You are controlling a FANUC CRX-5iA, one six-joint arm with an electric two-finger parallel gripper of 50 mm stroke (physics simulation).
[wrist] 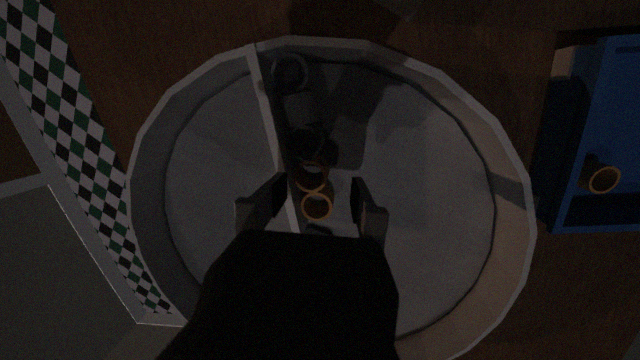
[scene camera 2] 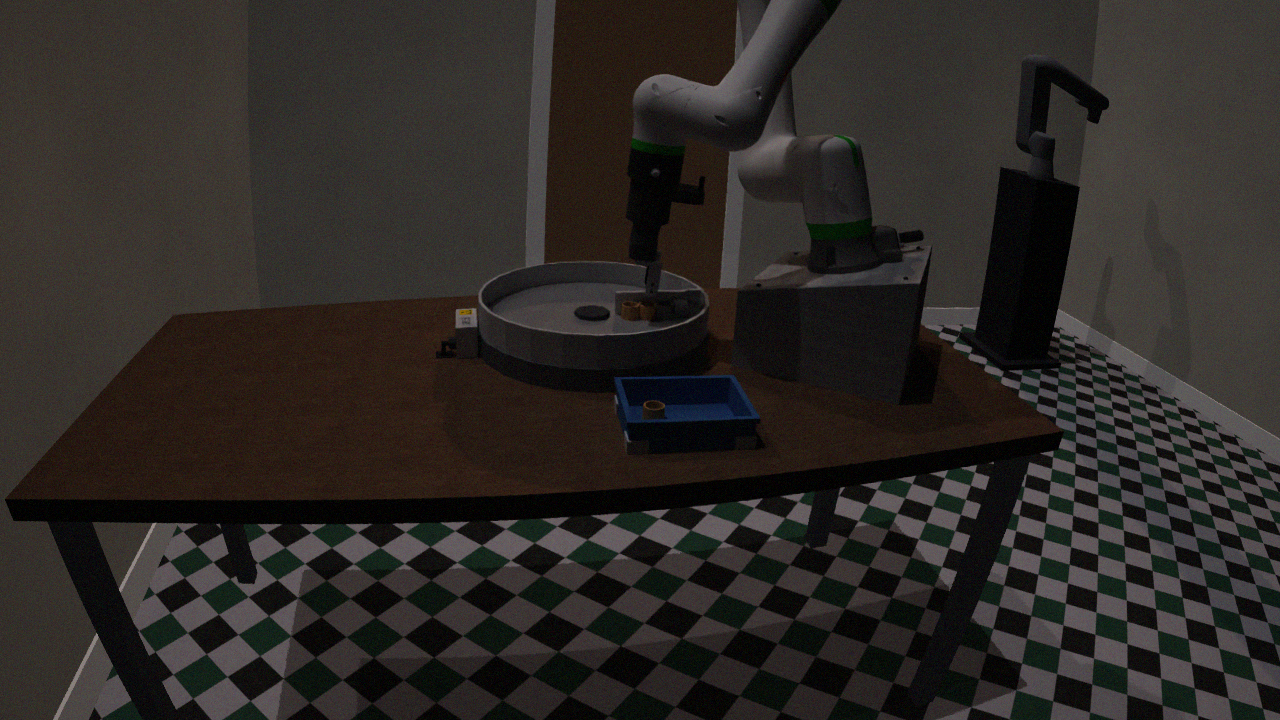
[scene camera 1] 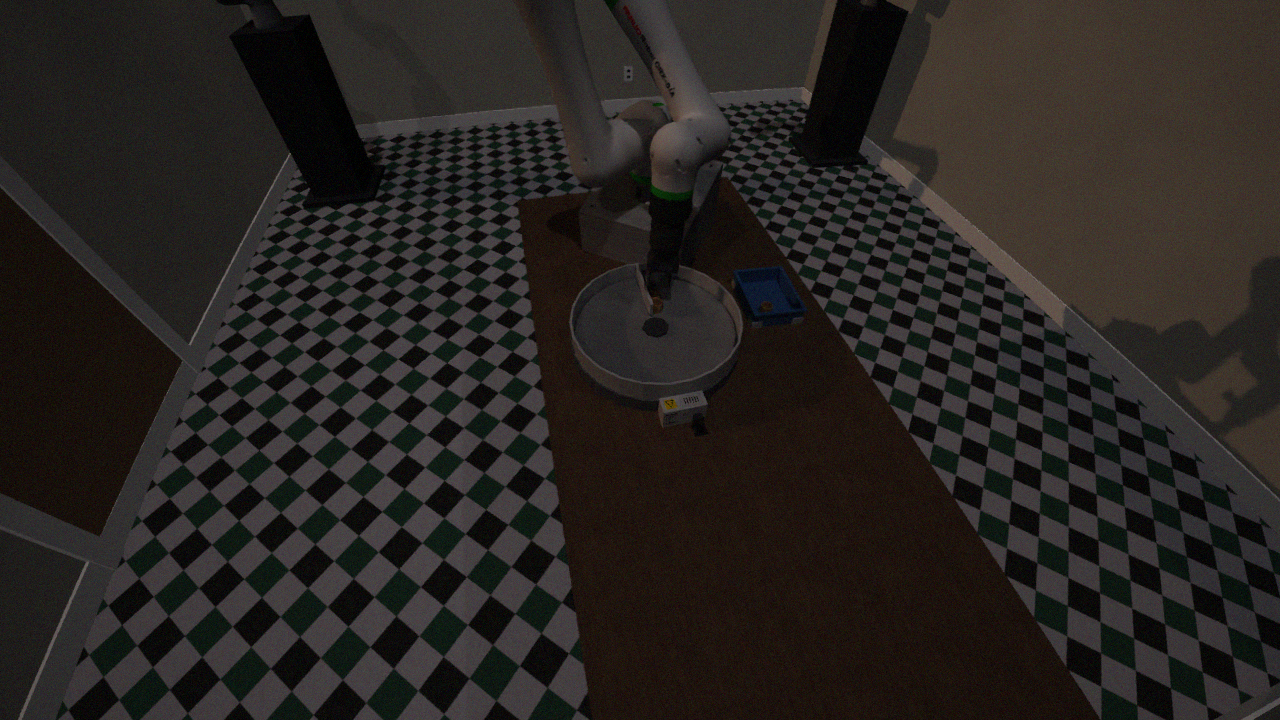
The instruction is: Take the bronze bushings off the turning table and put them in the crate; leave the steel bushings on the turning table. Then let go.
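Seen in the pictures: gripper, fingertip midpoint: [wrist: 318, 187] [scene camera 2: 650, 289] [scene camera 1: 658, 283]; arm's base, origin of the base link: [scene camera 2: 845, 265].
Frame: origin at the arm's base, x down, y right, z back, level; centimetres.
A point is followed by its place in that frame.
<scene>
My gripper [scene camera 1: 657, 291] {z -35.7, x 7.1, y 5.5 cm} [scene camera 2: 652, 288] {z -35.7, x 7.1, y 5.5 cm} [wrist: 318, 187] {z -35.7, x 7.1, y 5.5 cm} is open, low over the turning table [scene camera 1: 617, 383] {z -62.9, x 10.7, y 20.6 cm} [scene camera 2: 581, 347] {z -49.8, x 10.6, y -12.4 cm} [wrist: 511, 240] {z -43.9, x 10.4, y -12.1 cm}. In the wrist view, one upright bronze bushing [scene camera 2: 630, 312] {z -39.2, x 11.2, y 5.0 cm} [wrist: 316, 218] {z -40.3, x 10.3, y 6.7 cm} stands between and below the parted fingers, ungripped. A second bronze bushing [scene camera 2: 647, 312] {z -36.1, x 11.3, y 5.2 cm} [wrist: 298, 182] {z -36.3, x 10.3, y 8.0 cm} stands against it. Beyond, along the bar, are dark steel bushings: one upright [wrist: 295, 143] {z -32.9, x 12.3, y 8.2 cm}, one apparently on its side [wrist: 300, 108] {z -29.7, x 9.7, y 6.6 cm}, one upright [wrist: 274, 75] {z -26.8, x 10.4, y 8.5 cm} near the rim. The blue crate [scene camera 1: 776, 318] {z -45.1, x 15.5, y -25.1 cm} [scene camera 2: 693, 436] {z -36.3, x 15.8, y -32.9 cm} [wrist: 617, 110] {z -33.3, x 17.6, y -26.1 cm} holds one bronze bushing [scene camera 1: 766, 307] {z -39.3, x 16.9, y -24.9 cm} [scene camera 2: 653, 414] {z -40.6, x 15.8, y -25.8 cm} [wrist: 586, 179] {z -40.2, x 15.4, y -22.6 cm}.
A pale straight bar [scene camera 2: 625, 295] {z -39.8, x 9.1, y 8.1 cm} [wrist: 266, 112] {z -29.6, x 8.5, y 9.1 cm} crosses part of the turning table close beside the bushings. A raised rim surrounds the turning table. A dark round hub [scene camera 1: 655, 327] {z -46.3, x 12.0, y 8.4 cm} [scene camera 2: 591, 312] {z -46.0, x 12.0, y 7.5 cm} is at its centre. A small white box [scene camera 1: 682, 409] {z -71.0, x 12.4, y 7.7 cm} [scene camera 2: 466, 333] {z -68.8, x 13.4, y 1.9 cm} with a yellow label stands beside it.
</scene>
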